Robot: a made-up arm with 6 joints.
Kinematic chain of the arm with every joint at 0, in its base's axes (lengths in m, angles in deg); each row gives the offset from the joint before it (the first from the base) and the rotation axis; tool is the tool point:
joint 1: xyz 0 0 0.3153 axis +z
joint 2: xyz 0 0 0 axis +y
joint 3: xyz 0 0 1.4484 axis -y
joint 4: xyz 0 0 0 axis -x
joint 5: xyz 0.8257 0 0 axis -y
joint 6: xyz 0 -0.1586 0 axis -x
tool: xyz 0 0 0
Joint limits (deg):
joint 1: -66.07..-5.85
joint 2: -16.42..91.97
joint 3: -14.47..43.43
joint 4: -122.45..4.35
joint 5: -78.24..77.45
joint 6: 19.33..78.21
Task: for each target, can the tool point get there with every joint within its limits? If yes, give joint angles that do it. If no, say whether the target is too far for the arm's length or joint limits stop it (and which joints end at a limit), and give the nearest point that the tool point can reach.
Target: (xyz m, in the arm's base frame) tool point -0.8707 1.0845 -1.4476
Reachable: no: joint limits stop it (at a limit: joint 1, joint 2, joint 3) | nearest point 1.0819 -0.0353 -0.4869 | short by 2.447 m
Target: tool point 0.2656 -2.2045 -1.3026
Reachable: no: too far | nearest point 0.5746 -1.6859 -0.4929 | short by 1.010 m
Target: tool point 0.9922 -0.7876 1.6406
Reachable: yes | joints -38.04 17.19 24.06 -86.77 -38.93 23.90
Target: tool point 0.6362 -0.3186 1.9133
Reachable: yes | joints -17.81 -4.60 14.02 -46.69 -17.84 50.68
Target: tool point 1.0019 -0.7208 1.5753
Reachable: yes | joints -33.07 16.21 17.39 -68.81 62.35 32.36
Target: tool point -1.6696 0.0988 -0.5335
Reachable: no: joint limits stop it (at a limit: joint 1, joint 2, joint 3) | nearest point 0.3544 -1.0397 -0.4911 | short by 2.323 m
